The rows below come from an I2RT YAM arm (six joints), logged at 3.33 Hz.
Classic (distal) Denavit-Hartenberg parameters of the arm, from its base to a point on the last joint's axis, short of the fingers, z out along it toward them. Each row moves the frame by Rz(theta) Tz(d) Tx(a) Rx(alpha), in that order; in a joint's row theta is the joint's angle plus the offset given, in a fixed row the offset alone. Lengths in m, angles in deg.
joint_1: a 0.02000; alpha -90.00; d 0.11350; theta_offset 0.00
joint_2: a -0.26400; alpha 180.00; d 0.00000; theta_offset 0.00
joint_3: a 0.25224; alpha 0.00; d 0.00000; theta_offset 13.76
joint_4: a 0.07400; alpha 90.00; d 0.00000; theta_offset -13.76
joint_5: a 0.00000; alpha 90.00; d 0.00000; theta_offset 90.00
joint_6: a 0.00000; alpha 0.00; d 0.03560; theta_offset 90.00
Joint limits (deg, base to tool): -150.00..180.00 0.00..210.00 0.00..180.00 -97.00..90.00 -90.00..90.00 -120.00..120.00
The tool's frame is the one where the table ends.
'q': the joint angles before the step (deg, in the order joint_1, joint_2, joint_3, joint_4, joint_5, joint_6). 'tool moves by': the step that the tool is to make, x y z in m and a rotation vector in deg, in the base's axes. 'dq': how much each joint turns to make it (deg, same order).
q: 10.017 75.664 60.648 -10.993 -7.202 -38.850
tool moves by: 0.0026 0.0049 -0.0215 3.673 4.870 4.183
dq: 0.172 1.859 -2.101 0.173 -5.636 2.104
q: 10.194 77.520 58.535 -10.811 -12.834 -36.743
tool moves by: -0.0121 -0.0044 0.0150 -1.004 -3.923 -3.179
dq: 0.001 -3.859 -0.800 0.627 3.597 0.004
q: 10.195 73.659 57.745 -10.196 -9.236 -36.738
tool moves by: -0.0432 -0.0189 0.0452 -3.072 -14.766 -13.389
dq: -0.532 -12.469 -2.891 4.462 13.940 -1.054
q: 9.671 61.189 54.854 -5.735 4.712 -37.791
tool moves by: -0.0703 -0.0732 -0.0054 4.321 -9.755 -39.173
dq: -15.294 -17.477 -10.884 1.177 23.126 7.535
